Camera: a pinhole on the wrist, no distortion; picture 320 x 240 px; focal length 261.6 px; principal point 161.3 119.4 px. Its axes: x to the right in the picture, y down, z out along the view. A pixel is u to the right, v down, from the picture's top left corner.
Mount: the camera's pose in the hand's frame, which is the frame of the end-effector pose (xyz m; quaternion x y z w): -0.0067 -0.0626 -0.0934 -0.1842 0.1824 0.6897 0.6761
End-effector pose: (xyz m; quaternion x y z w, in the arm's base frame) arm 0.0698 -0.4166 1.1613 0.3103 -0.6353 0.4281 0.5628
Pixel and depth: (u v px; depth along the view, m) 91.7 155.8 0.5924
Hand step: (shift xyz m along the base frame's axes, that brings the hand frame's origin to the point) -0.2924 -0.4109 -0.1076
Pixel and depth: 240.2 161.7 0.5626
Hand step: -0.4397 -0.1245 -0.1737
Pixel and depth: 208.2 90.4 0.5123
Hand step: -0.3849 -0.1466 -0.0096
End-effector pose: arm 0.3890 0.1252 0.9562 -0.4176 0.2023 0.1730 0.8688
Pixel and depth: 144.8 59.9 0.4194
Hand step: 0.0730 0.3109 0.0354
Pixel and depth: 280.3 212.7 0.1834
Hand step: -0.1065 0.0683 -0.0150
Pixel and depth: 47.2 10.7 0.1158
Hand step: 0.0645 0.0029 0.0287
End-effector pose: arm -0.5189 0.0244 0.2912 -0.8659 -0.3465 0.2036 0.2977
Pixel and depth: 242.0 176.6 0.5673
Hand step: -0.0895 -0.1992 -0.4527
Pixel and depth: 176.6 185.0 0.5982
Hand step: -0.2106 -0.1181 -0.4512
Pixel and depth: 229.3 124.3 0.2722
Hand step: -0.0053 -0.0494 -0.1653
